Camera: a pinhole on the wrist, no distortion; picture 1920 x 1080 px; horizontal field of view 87.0 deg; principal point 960.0 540.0 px. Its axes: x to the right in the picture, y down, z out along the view. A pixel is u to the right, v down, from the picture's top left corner.
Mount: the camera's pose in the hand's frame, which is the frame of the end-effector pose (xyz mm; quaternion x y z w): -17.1 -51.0 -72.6 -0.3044 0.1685 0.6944 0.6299
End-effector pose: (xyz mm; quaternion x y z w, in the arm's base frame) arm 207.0 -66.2 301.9 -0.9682 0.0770 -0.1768 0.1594
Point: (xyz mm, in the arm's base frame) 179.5 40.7 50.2
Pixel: 362 734
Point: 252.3 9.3 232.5
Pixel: 71 164
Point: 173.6 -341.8 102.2
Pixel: 1500 370
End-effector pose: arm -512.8 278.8 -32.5 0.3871 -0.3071 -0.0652 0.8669
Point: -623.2 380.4 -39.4
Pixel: 1341 1046
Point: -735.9 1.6 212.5
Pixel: 282 201
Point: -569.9 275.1 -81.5
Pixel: 542 942
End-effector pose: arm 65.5 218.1 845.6 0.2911 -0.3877 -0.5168 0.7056
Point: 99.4 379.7 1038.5
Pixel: 1373 608
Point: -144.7 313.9 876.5
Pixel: 195 811
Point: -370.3 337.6 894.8
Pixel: outside the picture
